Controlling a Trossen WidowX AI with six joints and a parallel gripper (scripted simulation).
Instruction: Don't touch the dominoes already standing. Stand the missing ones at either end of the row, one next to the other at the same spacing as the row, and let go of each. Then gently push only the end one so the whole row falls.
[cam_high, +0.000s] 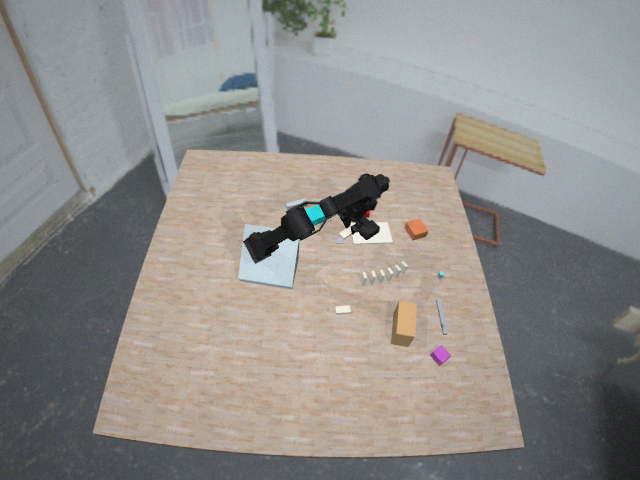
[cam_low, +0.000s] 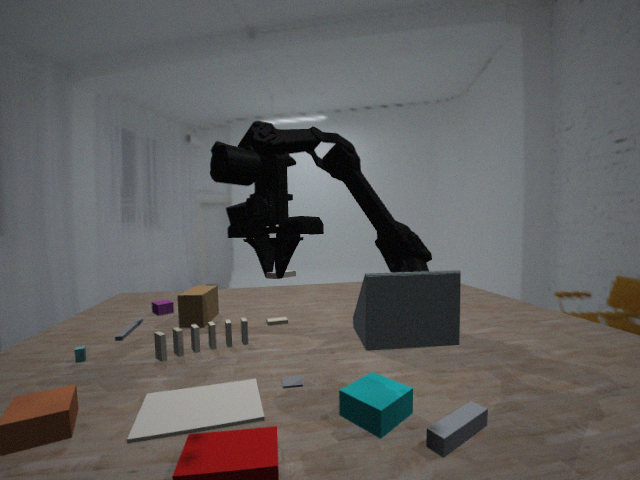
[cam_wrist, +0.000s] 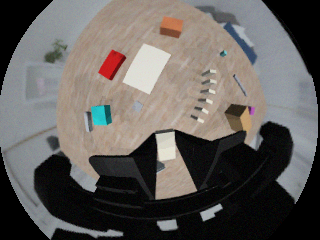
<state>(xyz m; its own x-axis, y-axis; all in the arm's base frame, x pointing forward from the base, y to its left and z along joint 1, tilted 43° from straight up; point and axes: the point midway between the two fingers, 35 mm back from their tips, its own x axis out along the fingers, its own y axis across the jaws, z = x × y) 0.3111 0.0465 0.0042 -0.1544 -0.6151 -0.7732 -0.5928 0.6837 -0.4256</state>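
Right now the small grey tile is 15 cm below my gripper tip, 8 cm to the left of it and 2 cm behind it. Also, from my gripper tip: red block 24 cm to the left, 14 cm below, 7 cm ahead; then orange block 30 cm ahead, 13 cm to the left, 13 cm below; then cream plate 15 cm below, 12 cm to the left, 11 cm ahead.
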